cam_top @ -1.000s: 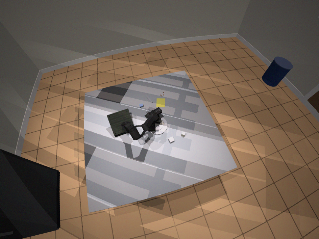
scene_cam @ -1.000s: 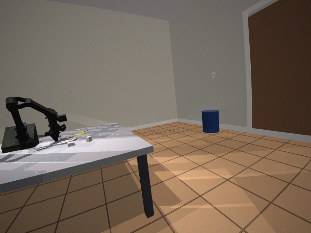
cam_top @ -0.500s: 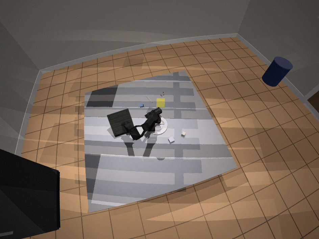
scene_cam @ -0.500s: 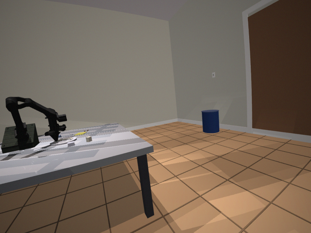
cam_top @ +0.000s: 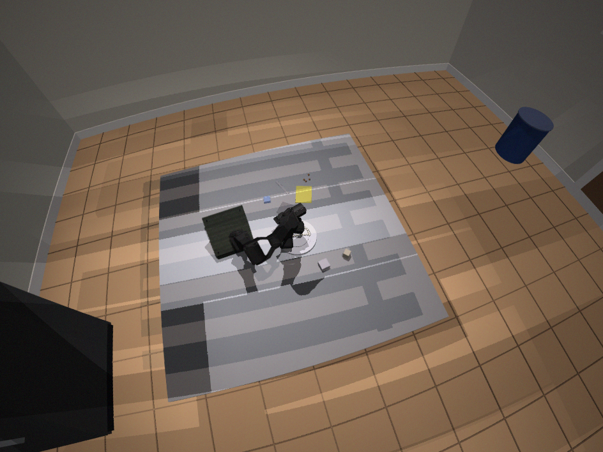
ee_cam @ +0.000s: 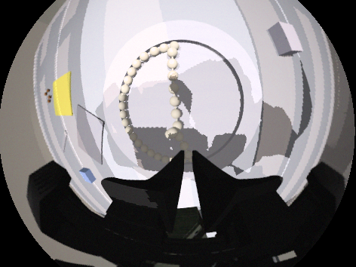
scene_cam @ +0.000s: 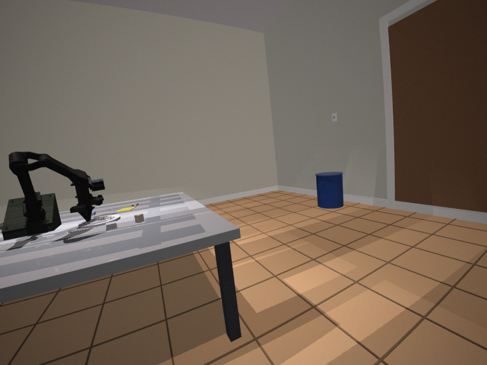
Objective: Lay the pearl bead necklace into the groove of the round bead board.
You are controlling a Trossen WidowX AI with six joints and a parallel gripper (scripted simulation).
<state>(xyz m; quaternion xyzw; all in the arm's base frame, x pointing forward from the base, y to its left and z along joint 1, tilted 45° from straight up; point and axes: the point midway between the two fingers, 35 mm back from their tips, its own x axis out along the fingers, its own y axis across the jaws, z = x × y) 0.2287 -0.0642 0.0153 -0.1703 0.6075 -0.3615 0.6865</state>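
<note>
Right now the round bead board is 50 mm ahead of my gripper tip, 10 mm to the right of it and 10 mm below it. Round my gripper tip: grey card: 170 mm to the left, 60 mm ahead, 10 mm below; then blue block: 280 mm to the left, 20 mm behind, 10 mm below; then white block: 200 mm to the right, 120 mm ahead.
</note>
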